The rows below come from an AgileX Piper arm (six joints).
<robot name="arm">
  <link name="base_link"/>
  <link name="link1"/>
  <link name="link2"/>
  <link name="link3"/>
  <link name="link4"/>
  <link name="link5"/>
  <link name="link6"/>
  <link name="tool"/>
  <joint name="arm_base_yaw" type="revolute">
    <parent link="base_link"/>
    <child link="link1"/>
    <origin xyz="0 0 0.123" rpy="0 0 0"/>
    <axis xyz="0 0 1"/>
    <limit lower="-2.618" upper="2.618"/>
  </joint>
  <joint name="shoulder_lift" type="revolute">
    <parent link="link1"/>
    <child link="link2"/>
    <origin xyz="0 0 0" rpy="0 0 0"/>
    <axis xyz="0 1 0"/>
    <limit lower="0" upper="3.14"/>
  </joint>
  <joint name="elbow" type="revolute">
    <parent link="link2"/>
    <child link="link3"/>
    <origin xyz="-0.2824 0 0.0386" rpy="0 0 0"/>
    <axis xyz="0 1 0"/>
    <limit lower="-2.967" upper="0"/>
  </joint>
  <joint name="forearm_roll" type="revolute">
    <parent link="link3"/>
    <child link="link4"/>
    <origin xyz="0.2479 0 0.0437" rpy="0 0 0"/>
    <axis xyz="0.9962 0 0.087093"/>
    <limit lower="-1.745" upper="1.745"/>
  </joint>
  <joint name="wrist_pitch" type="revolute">
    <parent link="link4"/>
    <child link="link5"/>
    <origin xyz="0 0 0" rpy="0 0 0"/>
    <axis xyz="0 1 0"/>
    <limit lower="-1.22" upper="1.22"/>
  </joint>
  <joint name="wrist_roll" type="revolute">
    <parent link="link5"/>
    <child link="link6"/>
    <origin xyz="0.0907 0 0.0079" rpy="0 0 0"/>
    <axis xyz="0.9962 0 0.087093"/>
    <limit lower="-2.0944" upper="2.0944"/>
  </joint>
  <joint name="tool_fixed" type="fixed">
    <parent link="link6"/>
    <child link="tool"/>
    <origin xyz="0 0 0" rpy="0 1.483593 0"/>
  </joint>
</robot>
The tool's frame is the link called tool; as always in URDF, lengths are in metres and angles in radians.
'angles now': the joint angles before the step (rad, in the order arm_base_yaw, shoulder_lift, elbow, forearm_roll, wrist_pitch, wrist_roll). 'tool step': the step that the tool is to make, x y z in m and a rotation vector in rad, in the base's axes. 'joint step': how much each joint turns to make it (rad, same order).
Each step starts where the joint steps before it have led.
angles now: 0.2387 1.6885 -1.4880 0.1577 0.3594 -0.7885
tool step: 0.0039 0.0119 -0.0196 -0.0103 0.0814 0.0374
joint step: 0.0218 0.0401 0.0001 0.0316 0.0435 -0.0255
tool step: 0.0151 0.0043 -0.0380 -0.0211 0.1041 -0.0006
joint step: -0.0001 0.0876 -0.0003 0.0000 0.0185 0.0070
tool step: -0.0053 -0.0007 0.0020 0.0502 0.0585 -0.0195
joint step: -0.0044 -0.0130 0.0002 0.0408 0.0554 0.0271
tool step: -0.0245 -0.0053 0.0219 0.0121 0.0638 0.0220
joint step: -0.0063 -0.0858 0.0149 0.0236 0.1338 -0.0020
